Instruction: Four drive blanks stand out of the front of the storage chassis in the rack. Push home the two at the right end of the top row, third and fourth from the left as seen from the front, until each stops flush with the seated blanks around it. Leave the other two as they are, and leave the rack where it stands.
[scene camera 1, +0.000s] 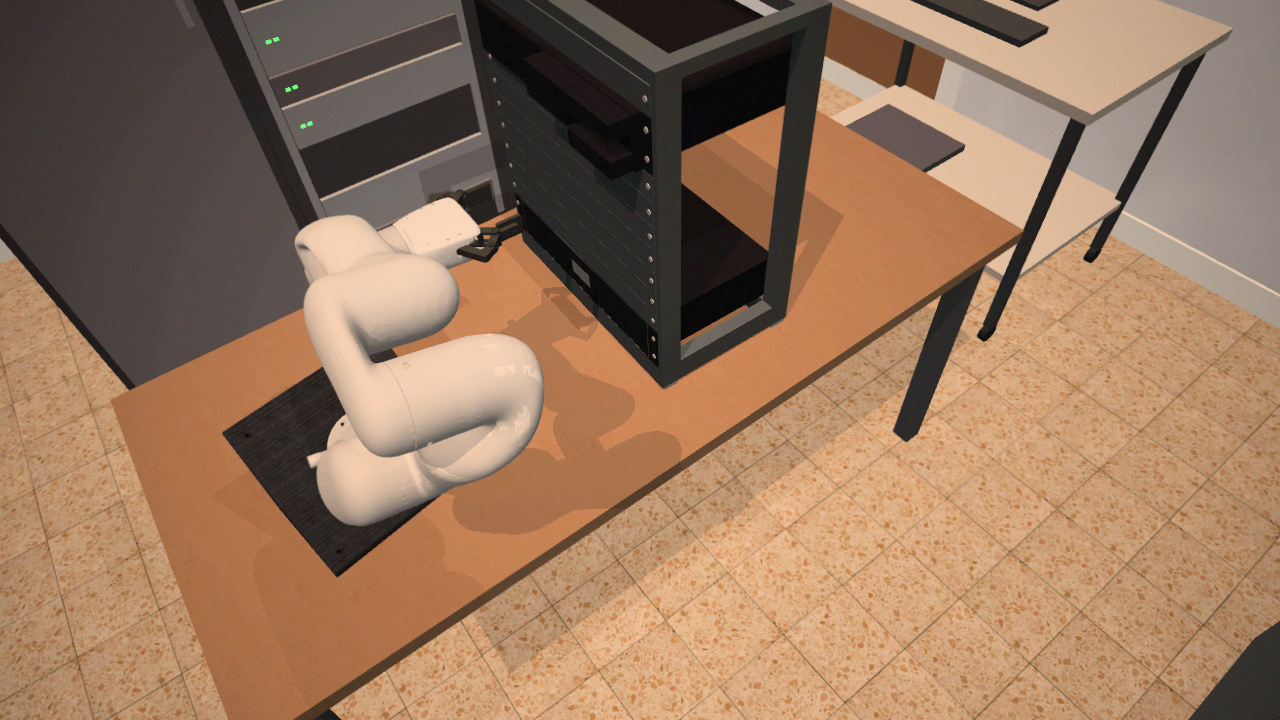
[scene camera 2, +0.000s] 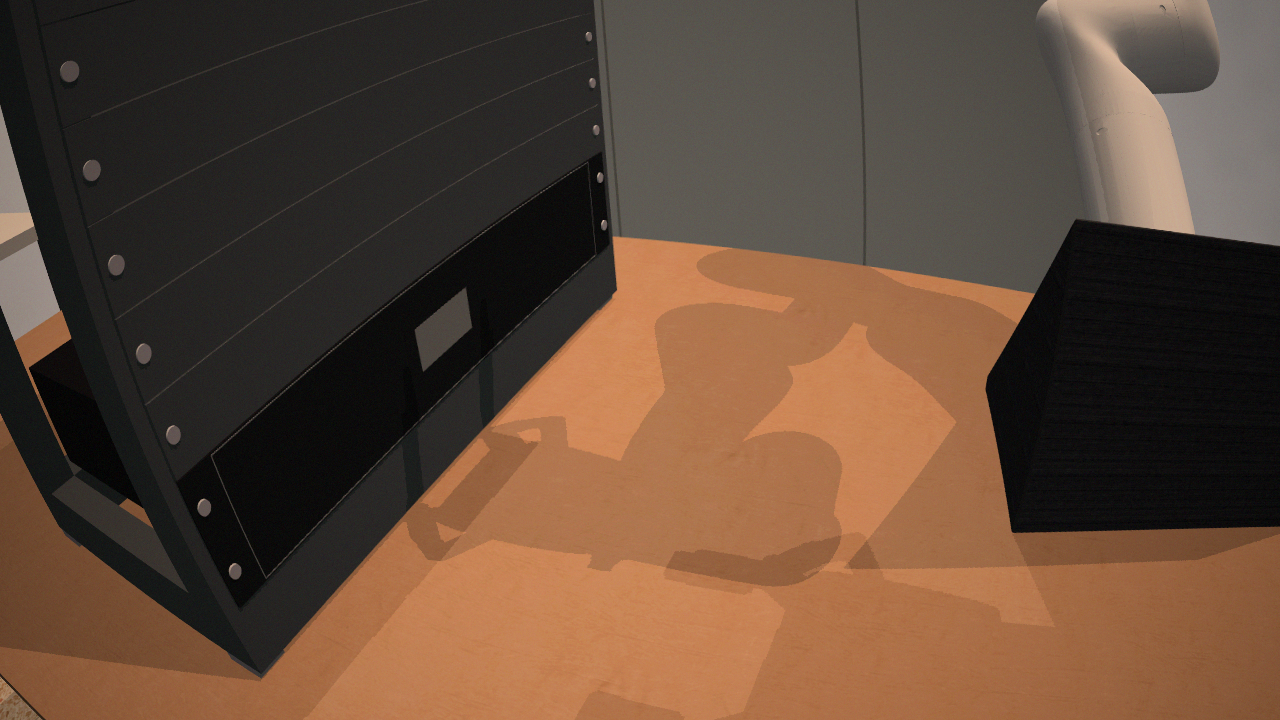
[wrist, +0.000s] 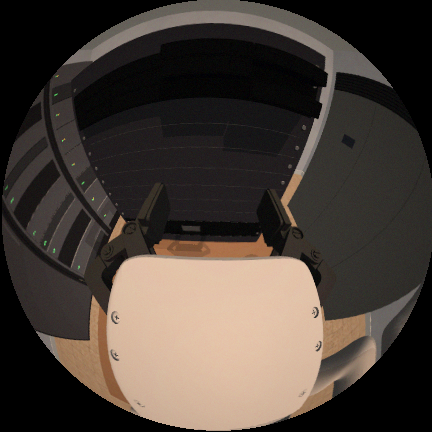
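Pixels of known places: gripper, fingertip midpoint: (scene camera 1: 505, 205) (wrist: 214, 196); arm's base at its link origin: (scene camera 2: 1153, 328).
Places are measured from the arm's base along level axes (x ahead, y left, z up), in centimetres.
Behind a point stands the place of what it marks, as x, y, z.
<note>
The rack (scene camera 1: 666, 268) @(49.0, -11.4, 18.1) (scene camera 2: 537, 344) @(47.7, 2.7, -7.8) (wrist: 215, 17) stands upright on the table. High on its front, dark blanks (scene camera 1: 586, 87) @(45.4, 1.3, 43.6) (wrist: 225, 57) @(42.5, 5.9, 40.4) of the top row stand out as one long bar reaching the right end; the seams between them are too dark to tell. A lower blank (scene camera 1: 605, 152) @(43.4, -5.6, 37.9) (wrist: 300, 106) @(42.5, -4.6, 35.9) stands out beneath the bar's right part. The left end of the top row is not part of the bar. My gripper (scene camera 1: 501, 216) @(32.7, 6.4, 26.8) (wrist: 214, 196) @(32.7, 6.4, 26.8) is open and empty, low in front of the rack's left side, below the blanks. The blanks and the gripper do not show in scene camera 2.
The wooden table (scene camera 1: 895, 241) @(110.6, -8.4, -10.7) (scene camera 2: 680, 644) @(27.4, 25.1, -10.7) carries the rack and the arm's black base plate (scene camera 1: 277, 465) @(-12.5, 1.4, 4.4). A server cabinet (scene camera 1: 393, 94) (wrist: 55, 200) with green lights stands beyond the table to the left. A light side table (scene camera 1: 1100, 62) with a lower shelf stands behind the rack.
</note>
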